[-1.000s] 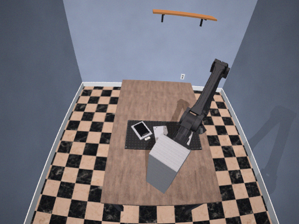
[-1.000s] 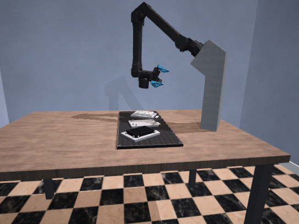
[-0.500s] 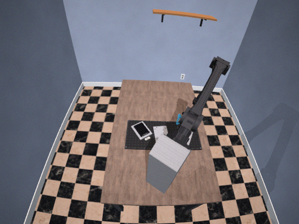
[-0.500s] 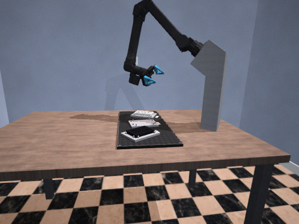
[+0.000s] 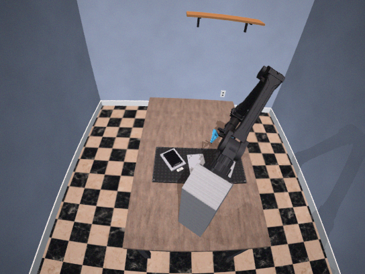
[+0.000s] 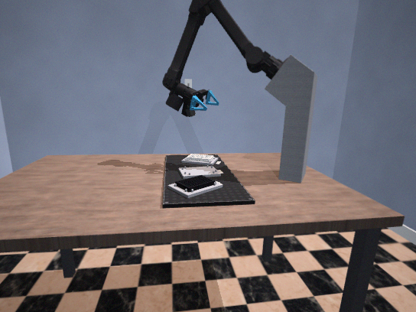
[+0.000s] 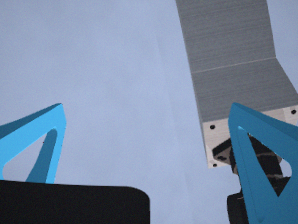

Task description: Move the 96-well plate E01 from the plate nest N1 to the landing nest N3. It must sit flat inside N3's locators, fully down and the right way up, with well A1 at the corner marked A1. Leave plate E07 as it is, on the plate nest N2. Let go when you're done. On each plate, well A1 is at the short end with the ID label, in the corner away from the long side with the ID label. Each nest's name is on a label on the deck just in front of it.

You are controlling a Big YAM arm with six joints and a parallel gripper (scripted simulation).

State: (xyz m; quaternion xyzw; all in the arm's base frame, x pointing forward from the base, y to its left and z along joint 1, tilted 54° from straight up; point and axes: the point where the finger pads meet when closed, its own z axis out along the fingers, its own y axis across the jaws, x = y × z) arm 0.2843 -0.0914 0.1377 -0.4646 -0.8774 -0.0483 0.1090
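My hand is 27 cm above the black 96-well plate, 22 cm to the right of it and 18 cm short of it. Round my hand: white nest 28 cm below, 22 cm to the left, 18 cm ahead; nest label 29 cm below, 19 cm to the left, 8 cm ahead; white well plate 27 cm below, 12 cm to the right, 1 cm behind.
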